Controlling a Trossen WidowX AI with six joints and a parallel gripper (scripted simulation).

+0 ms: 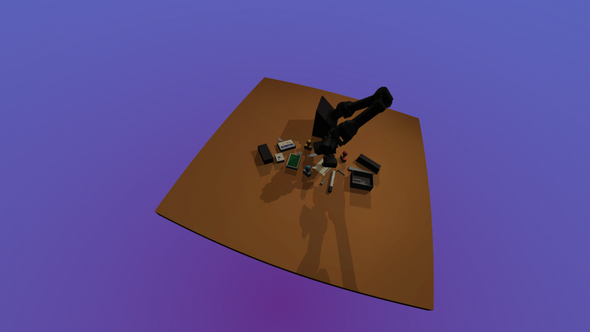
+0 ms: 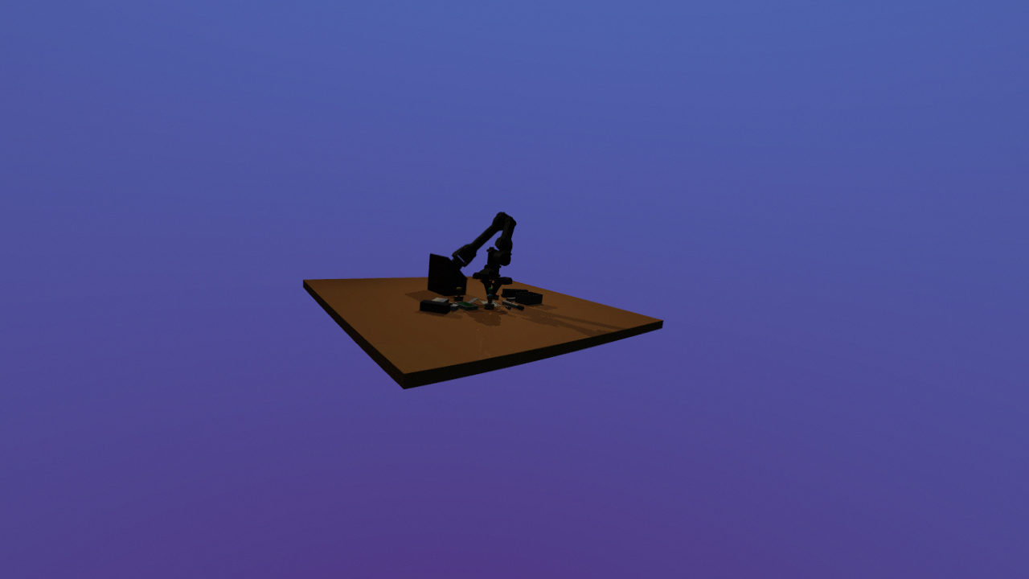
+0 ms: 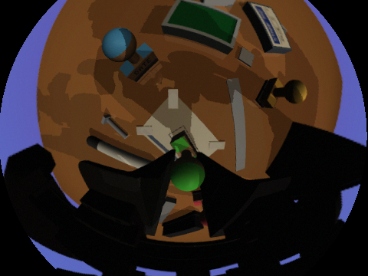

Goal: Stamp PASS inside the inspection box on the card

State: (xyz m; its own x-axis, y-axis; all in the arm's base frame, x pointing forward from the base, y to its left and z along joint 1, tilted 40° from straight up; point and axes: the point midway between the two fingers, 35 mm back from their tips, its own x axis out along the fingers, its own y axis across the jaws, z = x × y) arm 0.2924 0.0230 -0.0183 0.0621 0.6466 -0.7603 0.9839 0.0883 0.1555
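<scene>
The cream card lies 10 mm ahead of my gripper tip, 10 mm to the right of it and 30 mm below it. Round my gripper tip: red-knobbed stamp (70 mm behind, 90 mm to the left, 10 mm below); then grey ruler (70 mm behind, 40 mm to the right, 30 mm below); then green-knobbed PASS stamp (right at my gripper tip).
</scene>
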